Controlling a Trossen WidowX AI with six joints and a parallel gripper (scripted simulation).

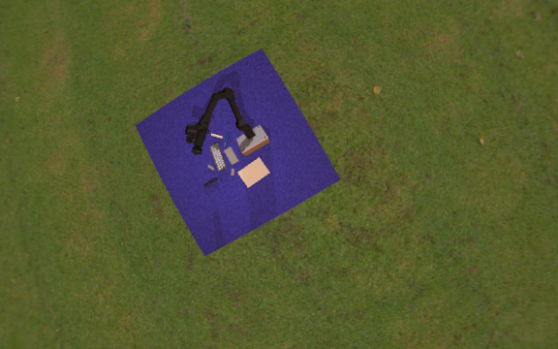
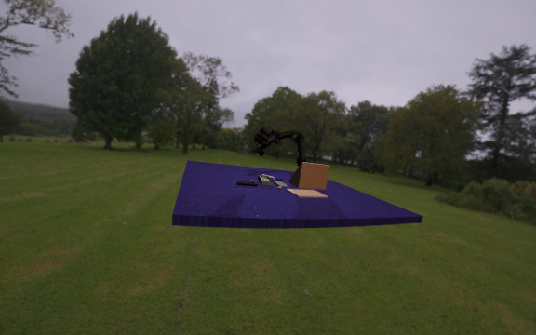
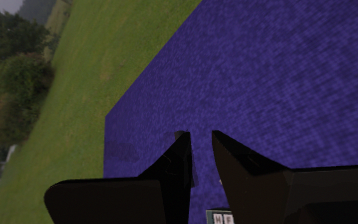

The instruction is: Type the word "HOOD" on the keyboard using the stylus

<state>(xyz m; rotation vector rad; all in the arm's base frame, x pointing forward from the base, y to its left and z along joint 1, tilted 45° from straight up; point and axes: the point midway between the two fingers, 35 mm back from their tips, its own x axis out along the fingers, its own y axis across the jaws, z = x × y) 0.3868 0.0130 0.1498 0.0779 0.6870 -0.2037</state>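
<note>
Now: the blue stylus 21 cm behind my gripper tip, 1 cm to the right of it and 19 cm below it. The rest, counted from my gripper tip: grey stylus tip: 19 cm behind, 1 cm to the left, 19 cm below; then pale stick: 17 cm behind, 9 cm to the right, 18 cm below; then black bar: 7 cm ahead, 20 cm to the left, 18 cm below.
</note>
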